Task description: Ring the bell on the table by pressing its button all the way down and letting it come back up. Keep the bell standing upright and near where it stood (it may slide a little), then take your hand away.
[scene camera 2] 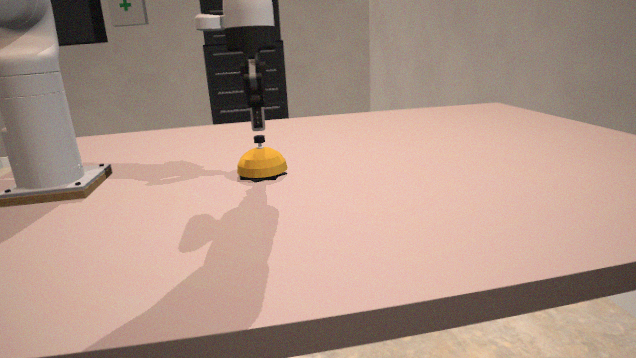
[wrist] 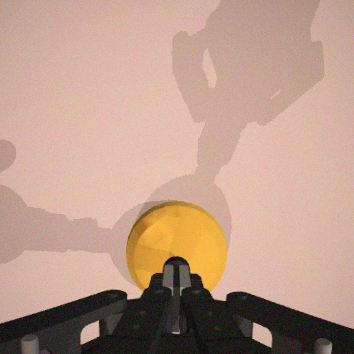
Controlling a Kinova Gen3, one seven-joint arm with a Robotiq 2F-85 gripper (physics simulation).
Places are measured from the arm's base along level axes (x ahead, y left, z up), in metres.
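Where they show: gripper, between the fingertips: (scene camera 2: 259, 130) (wrist: 175, 280); arm's base, origin of its link: (scene camera 2: 54, 179).
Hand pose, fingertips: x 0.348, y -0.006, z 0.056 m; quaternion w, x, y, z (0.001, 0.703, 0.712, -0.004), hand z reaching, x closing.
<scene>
Each offset is from my fingertips to the centre of the thing. Level surfaces: height alone.
The yellow dome bell @[0.001 m back, 0.000 m left, 0.043 m down] (scene camera 2: 262, 164) (wrist: 177, 230) stands upright on the table @[0.076 m down] (scene camera 2: 425, 200) (wrist: 75, 100). Its black button @[0.001 m back, 0.000 m left, 0.015 m down] (scene camera 2: 259, 139) (wrist: 176, 260) is up on a short pale stem, with a small gap between it and the dome. My gripper (scene camera 2: 257, 129) (wrist: 175, 280) is shut and empty, pointing straight down. In the scene view its fingertips are a little above the button, with a thin gap between them. In the wrist view the fingertips cover most of the button, and a dark rim of it shows just beyond them.
The white robot base (scene camera 2: 42, 130) stands on its mounting plate at the left of the table. A black drawer cabinet (scene camera 2: 247, 112) stands behind the table. The table's front edge (scene camera 2: 380, 312) runs across the lower part of the scene view. Shadows of the arm fall around the bell.
</scene>
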